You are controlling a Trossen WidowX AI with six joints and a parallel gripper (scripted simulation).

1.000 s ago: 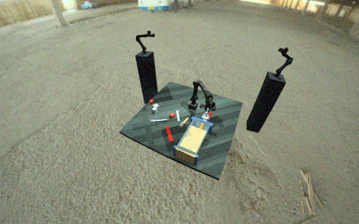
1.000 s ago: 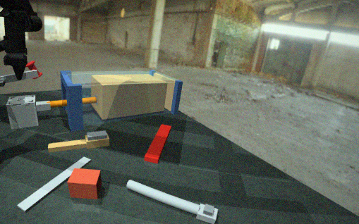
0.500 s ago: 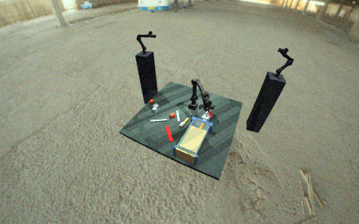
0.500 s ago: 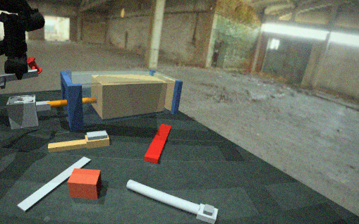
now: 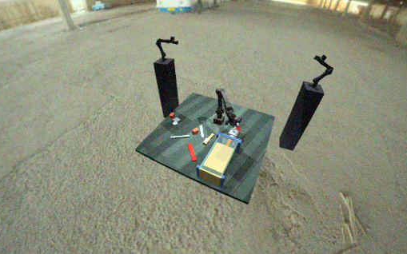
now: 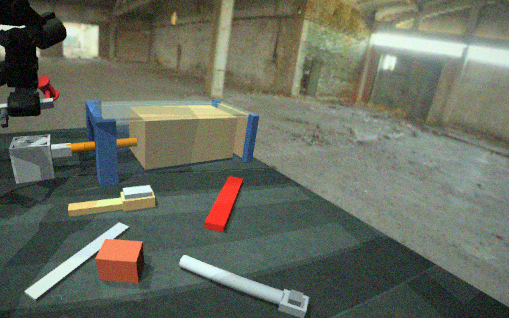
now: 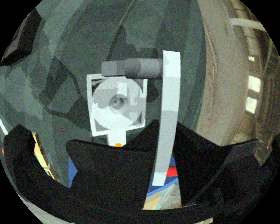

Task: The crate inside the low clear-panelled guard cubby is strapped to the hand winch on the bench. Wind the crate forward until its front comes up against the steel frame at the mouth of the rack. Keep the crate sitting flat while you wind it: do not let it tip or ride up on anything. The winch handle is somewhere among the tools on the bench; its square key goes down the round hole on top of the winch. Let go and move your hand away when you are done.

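The red knob is 5 cm ahead of my gripper tip, 4 cm above it and 2 cm to the left of it. From my gripper tip the other things lie so: wooden-handled tool (27 cm to the right, 15 cm below, 14 cm ahead); then winch (13 cm below, 3 cm to the right, 2 cm behind); then winch handle (1 cm ahead, 1 cm above).
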